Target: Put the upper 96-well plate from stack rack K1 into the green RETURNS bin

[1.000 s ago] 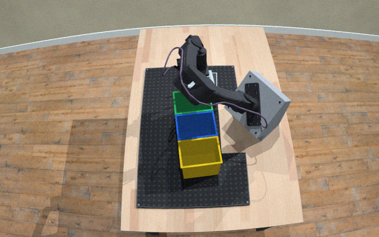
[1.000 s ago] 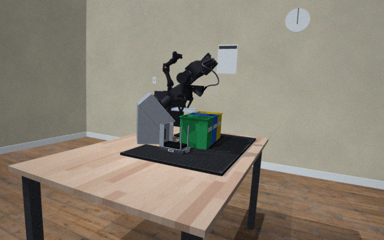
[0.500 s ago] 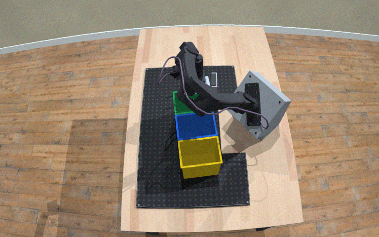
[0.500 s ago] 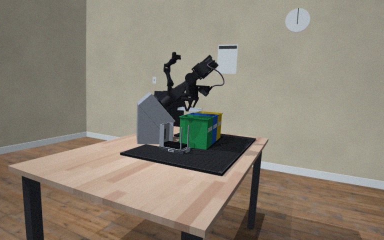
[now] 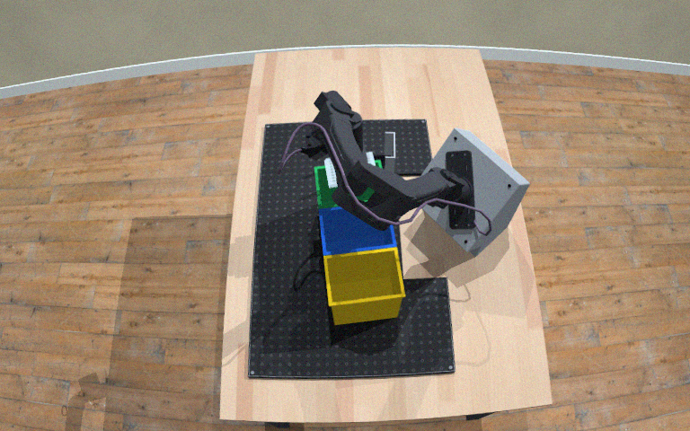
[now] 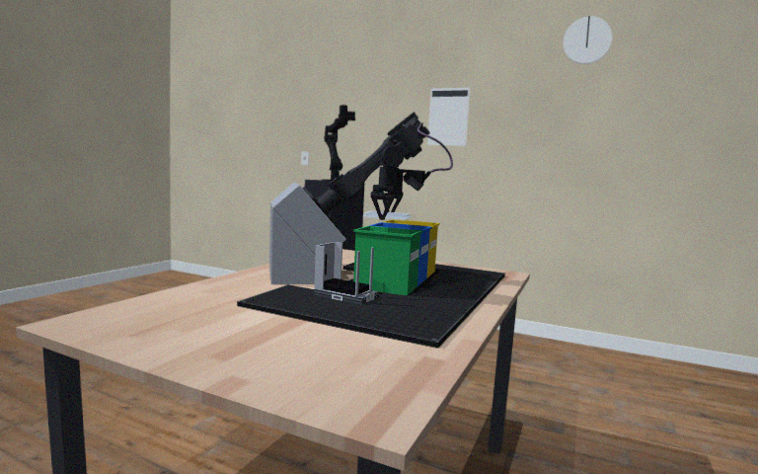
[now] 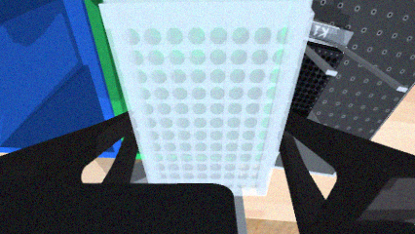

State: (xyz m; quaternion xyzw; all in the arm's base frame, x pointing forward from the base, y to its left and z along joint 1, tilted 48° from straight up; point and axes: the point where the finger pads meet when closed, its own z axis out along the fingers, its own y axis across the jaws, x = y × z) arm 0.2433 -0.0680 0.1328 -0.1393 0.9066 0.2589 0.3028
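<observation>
Right now the green bin is 1 cm to the left of my hand and 14 cm below it. Also, from my hand: dark plate: 1 cm behind, 15 cm to the right, 20 cm below; then white 96-well plate: right at my hand; then blue bin: 5 cm behind, 13 cm to the left, 14 cm below.
</observation>
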